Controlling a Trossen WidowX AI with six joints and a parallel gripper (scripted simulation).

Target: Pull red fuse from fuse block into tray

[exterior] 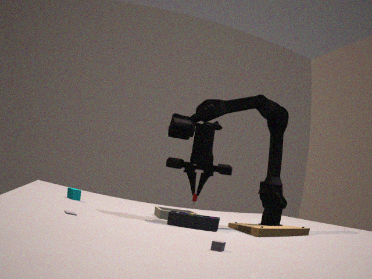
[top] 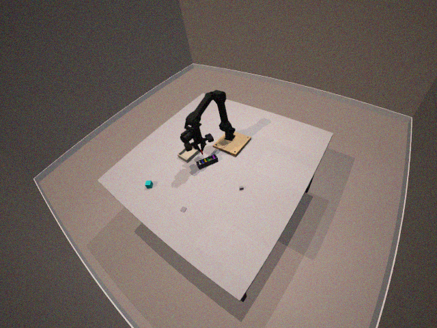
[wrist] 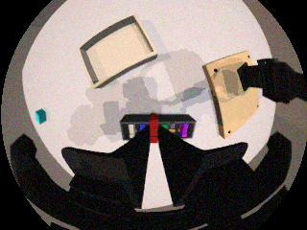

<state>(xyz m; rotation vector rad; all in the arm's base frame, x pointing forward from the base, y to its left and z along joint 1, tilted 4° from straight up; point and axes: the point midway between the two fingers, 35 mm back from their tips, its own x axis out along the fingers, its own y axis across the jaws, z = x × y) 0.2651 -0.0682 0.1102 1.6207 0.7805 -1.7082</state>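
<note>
The beige tray is 14 cm to the right of my gripper tip, 9 cm below it and 2 cm behind it. Also, from my gripper tip: teal cube: 33 cm ahead, 24 cm to the right, 8 cm below; red fuse: 1 cm below.
</note>
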